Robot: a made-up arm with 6 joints. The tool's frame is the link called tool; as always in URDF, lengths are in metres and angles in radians.
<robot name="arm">
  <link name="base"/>
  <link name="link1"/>
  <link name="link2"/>
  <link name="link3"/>
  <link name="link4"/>
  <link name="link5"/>
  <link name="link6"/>
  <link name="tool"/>
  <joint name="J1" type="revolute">
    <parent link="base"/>
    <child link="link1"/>
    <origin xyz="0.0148 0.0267 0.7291"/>
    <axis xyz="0 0 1"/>
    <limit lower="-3.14" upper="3.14" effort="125" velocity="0.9"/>
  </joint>
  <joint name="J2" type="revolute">
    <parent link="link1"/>
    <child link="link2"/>
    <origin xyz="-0.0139 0.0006 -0.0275" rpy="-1.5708 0 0"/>
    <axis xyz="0 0 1"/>
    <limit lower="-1.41" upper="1.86" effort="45" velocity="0.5"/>
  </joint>
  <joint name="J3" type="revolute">
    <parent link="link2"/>
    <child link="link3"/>
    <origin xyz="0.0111 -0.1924 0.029"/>
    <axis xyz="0 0 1"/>
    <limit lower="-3.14" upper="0.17" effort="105" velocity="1.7"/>
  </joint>
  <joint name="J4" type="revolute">
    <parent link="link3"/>
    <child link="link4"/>
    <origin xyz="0.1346 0.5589 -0.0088" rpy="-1.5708 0 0"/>
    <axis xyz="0 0 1"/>
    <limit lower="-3.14" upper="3.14" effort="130" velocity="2.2"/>
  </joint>
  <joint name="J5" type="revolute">
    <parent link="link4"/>
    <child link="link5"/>
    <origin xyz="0.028 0.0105 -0.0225" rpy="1.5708 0 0"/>
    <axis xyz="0 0 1"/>
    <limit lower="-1.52" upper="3.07" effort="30" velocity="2.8"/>
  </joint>
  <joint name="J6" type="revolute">
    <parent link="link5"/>
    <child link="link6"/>
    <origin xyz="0.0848 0.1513 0.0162" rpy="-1.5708 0 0"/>
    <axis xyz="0 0 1"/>
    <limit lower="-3.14" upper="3.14" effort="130" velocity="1.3"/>
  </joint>
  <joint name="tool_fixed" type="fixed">
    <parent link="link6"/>
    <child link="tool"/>
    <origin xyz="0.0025 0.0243 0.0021" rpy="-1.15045 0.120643 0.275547"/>
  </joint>
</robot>
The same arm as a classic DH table. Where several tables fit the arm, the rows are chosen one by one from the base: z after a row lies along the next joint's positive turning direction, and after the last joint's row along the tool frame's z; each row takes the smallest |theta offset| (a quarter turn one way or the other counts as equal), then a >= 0, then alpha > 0; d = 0 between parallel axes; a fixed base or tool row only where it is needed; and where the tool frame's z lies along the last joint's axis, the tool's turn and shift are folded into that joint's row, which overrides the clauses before.
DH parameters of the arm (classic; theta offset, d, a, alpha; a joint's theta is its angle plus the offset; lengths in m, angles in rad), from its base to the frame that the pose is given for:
base (fixed): 1.0647 0.0000 0.0305 0.0000
J1: -1.0647 0.7016 -0.0139 -1.5708
J2: -1.5132 0.0000 0.1927 0.0000
J3: 1.5132 0.0208 0.1346 -1.5708
J4: 0.0000 0.5364 0.0280 1.5708
J5: 0.0000 0.0057 0.0848 -1.5708
J6: 0.2218 0.1431 0.0078 -1.1537
tool (fixed): 0.1320 0.0253 0.0000 0.0000
Joint limits (rad, base to tool): -3.1400..3.1400 -1.4100..1.8600 -3.1400..0.1700 -3.1400..3.1400 -1.5200..3.0700 -3.1400..3.1400

